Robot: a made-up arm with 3 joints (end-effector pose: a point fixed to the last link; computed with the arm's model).
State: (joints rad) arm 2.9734 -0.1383 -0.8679
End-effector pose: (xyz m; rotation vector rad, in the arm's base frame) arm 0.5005 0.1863 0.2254 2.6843 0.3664 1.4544
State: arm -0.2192 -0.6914 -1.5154
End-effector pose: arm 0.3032 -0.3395 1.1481 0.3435 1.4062 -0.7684
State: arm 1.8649 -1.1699 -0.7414
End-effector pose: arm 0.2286 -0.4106 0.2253 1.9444 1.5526 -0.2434
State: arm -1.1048 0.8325 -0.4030
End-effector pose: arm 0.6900 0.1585 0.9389 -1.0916 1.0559 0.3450
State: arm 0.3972 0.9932 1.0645
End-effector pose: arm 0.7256 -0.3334 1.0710 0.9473 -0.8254 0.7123
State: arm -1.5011 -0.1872 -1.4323
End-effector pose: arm 0.4375 0.2721 1.0482 -1.0168 1.0611 -1.2847
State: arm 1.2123 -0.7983 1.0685
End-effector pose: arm 0.3526 -0.7643 0.4986 0.6513 -0.4391 -1.1398
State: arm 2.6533 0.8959 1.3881
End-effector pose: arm 0.7179 -0.2329 0.1872 -2.4191 1.2315 1.0673
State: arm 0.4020 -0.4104 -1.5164
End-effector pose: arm 0.3736 -0.5832 0.9069 0.6217 1.6593 -0.0627
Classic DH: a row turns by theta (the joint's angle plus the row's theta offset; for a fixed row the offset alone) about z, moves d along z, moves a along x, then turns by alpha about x. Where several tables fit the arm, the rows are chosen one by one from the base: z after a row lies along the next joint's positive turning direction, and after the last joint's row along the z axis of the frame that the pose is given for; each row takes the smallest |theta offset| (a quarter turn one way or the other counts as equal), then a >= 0, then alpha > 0; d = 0 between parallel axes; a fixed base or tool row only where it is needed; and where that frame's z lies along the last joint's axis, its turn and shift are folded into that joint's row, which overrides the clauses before.
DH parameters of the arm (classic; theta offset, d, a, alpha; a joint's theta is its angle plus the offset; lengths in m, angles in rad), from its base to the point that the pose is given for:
base (fixed): -1.5708 0.67 0.099 -1.5708
joint 1: -0.1588 0.3394 0.1551 1.4424
joint 2: -1.5503 0.4747 -0.1189 -1.7282
joint 3: -0.0326 0.2606 -0.0864 1.5302
tool (fixed): 3.128 -0.0325 0 0

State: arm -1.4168 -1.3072 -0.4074
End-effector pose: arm 0.2036 0.2922 1.0680 -0.9651 -0.6771 -1.2082
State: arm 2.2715 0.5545 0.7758
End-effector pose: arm 0.7106 -0.3266 0.2256 2.4245 -0.8723 -0.3183
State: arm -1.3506 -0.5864 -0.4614
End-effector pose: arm 0.4061 0.2320 1.1495 -1.1368 0.0196 -0.8296
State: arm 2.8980 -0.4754 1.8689
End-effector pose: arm 0.4024 0.1148 0.0127 1.6026 0.0667 -2.0939
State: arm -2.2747 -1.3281 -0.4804
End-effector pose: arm 0.1974 0.4487 0.6314 -1.6001 -1.2122 -0.9599
